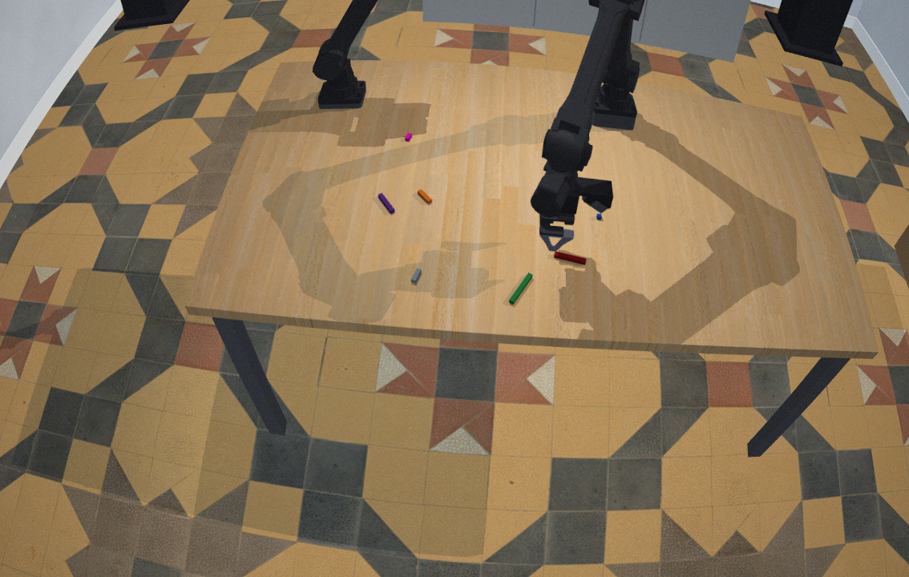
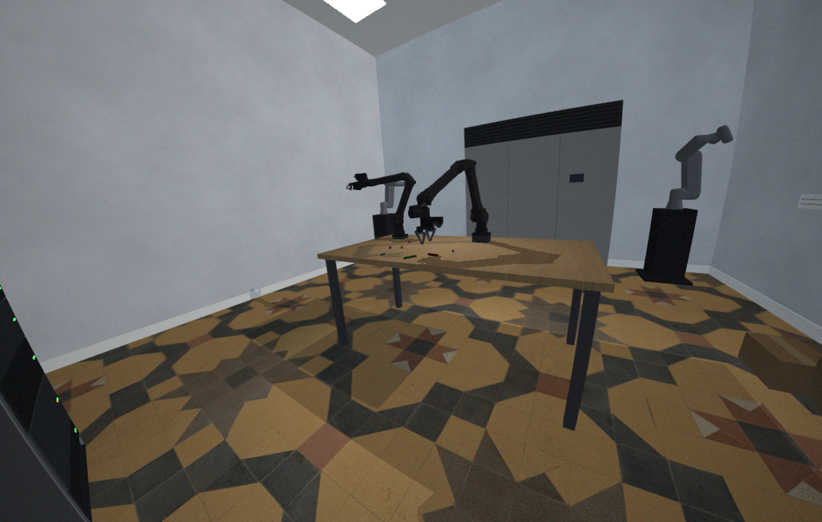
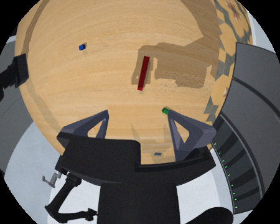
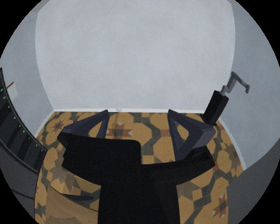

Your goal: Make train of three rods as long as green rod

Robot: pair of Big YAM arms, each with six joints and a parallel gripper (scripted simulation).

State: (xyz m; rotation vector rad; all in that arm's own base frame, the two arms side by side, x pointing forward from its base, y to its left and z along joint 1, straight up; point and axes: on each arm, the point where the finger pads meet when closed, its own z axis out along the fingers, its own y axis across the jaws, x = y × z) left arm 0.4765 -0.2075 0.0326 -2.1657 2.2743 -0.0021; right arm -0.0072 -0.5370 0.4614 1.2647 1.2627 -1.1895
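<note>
The blue rod is 120 mm to the left of my left hand, 120 mm behind it and 80 mm below it. Also, from my left hand: green rod: 100 mm ahead, 80 mm below, 60 mm to the right; grey rod: 270 mm to the right, 90 mm ahead, 80 mm below; red rod: 80 mm below, 50 mm to the left, 10 mm ahead.
</note>
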